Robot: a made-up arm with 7 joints. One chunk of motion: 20 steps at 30 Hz.
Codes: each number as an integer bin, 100 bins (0 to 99) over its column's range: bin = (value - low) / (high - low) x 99, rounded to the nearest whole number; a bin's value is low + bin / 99 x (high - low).
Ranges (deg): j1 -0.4..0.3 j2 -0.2..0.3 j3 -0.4..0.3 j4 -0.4..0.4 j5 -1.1..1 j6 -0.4..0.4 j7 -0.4..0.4
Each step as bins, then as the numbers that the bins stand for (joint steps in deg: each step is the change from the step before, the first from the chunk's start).
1 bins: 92 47 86 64 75 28 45
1 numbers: 0.251 0.037 0.208 0.117 0.491 -0.174 -0.036
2 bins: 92 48 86 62 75 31 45
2 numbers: 0.251 0.042 0.208 0.101 0.491 -0.149 -0.036
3 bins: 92 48 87 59 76 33 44
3 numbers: 0.251 0.042 0.215 0.077 0.512 -0.133 -0.044
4 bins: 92 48 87 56 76 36 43
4 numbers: 0.251 0.042 0.215 0.053 0.512 -0.109 -0.053
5 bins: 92 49 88 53 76 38 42
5 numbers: 0.251 0.047 0.222 0.028 0.512 -0.093 -0.061
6 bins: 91 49 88 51 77 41 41
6 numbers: 0.243 0.047 0.222 0.012 0.533 -0.069 -0.069
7 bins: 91 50 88 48 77 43 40
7 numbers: 0.243 0.053 0.222 -0.012 0.533 -0.053 -0.077
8 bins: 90 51 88 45 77 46 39
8 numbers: 0.236 0.058 0.222 -0.036 0.533 -0.028 -0.085
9 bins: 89 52 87 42 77 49 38
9 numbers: 0.229 0.063 0.215 -0.061 0.533 -0.004 -0.093
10 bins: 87 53 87 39 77 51 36
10 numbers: 0.215 0.068 0.215 -0.085 0.533 0.012 -0.109
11 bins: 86 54 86 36 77 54 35
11 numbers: 0.208 0.073 0.208 -0.109 0.533 0.036 -0.117
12 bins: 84 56 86 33 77 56 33
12 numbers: 0.194 0.083 0.208 -0.133 0.533 0.053 -0.133
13 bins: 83 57 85 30 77 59 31
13 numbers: 0.187 0.088 0.201 -0.158 0.533 0.077 -0.149
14 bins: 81 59 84 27 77 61 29
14 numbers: 0.173 0.098 0.194 -0.182 0.533 0.093 -0.166
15 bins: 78 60 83 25 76 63 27
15 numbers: 0.152 0.103 0.187 -0.198 0.512 0.109 -0.182
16 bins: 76 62 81 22 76 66 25
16 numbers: 0.137 0.113 0.173 -0.222 0.512 0.133 -0.198
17 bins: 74 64 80 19 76 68 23
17 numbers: 0.123 0.123 0.166 -0.246 0.512 0.149 -0.214
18 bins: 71 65 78 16 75 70 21
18 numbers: 0.102 0.128 0.152 -0.271 0.491 0.166 -0.230
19 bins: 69 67 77 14 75 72 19
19 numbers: 0.088 0.138 0.144 -0.287 0.491 0.182 -0.246
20 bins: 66 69 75 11 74 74 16
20 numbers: 0.067 0.148 0.130 -0.311 0.470 0.198 -0.271
